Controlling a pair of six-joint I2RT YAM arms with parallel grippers.
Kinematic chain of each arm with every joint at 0, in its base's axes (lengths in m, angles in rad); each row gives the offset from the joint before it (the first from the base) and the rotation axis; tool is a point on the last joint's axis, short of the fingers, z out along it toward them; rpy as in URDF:
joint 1: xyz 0 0 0.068 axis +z
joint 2: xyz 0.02 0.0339 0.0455 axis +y
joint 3: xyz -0.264 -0.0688 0 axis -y
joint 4: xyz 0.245 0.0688 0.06 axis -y
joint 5: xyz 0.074 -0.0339 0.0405 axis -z
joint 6: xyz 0.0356 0 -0.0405 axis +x
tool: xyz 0 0 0 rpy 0 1.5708 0
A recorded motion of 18 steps. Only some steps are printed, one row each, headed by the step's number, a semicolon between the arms.
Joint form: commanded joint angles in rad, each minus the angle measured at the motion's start. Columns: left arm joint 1, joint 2, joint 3, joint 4, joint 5, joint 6; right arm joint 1, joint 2, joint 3, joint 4, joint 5, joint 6.
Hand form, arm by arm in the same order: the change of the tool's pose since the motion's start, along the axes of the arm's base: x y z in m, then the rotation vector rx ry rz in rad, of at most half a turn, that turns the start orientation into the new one. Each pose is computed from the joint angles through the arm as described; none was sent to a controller.
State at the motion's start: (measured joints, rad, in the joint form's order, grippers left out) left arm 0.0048 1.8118 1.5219 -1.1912 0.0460 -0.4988; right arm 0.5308 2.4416 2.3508 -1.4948 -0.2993 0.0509
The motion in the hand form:
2: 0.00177 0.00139 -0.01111 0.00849 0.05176 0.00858; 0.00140 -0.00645 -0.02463 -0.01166 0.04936 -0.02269
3: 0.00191 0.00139 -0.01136 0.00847 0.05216 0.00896; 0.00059 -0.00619 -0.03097 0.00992 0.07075 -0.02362
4: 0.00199 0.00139 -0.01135 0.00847 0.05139 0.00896; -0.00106 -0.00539 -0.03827 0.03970 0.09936 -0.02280
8: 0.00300 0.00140 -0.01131 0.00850 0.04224 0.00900; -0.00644 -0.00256 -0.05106 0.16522 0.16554 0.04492
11: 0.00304 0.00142 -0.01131 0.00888 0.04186 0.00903; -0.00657 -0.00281 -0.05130 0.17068 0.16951 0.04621
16: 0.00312 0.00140 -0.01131 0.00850 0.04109 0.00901; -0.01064 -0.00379 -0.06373 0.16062 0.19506 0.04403
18: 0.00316 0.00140 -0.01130 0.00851 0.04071 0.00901; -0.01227 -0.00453 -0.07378 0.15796 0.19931 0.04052
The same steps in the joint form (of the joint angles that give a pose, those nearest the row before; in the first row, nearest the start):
2: 0.0030 0.0313 -0.0031 -0.0172 -0.0092 -0.0050; -0.0145 0.0019 -0.0961 0.0519 -0.0149 0.0080
3: 0.0030 0.0320 -0.0031 -0.0168 -0.0092 -0.0053; -0.0153 0.0019 -0.1228 0.0706 -0.0442 0.0069
4: 0.0030 0.0320 -0.0031 -0.0160 -0.0092 -0.0053; -0.0149 0.0019 -0.1541 0.0912 -0.0843 0.0042
8: 0.0030 0.0321 -0.0030 -0.0069 -0.0092 -0.0053; -0.0134 0.0019 -0.2144 0.1240 -0.2220 -0.0782
11: 0.0031 0.0321 -0.0030 -0.0065 -0.0095 -0.0053; -0.0141 0.0019 -0.2159 0.1232 -0.2285 -0.0813
16: 0.0030 0.0320 -0.0031 -0.0057 -0.0092 -0.0053; -0.0118 0.0019 -0.2670 0.1476 -0.2319 -0.0801
18: 0.0030 0.0320 -0.0031 -0.0053 -0.0092 -0.0053; -0.0115 0.0019 -0.3075 0.1846 -0.2319 -0.0763

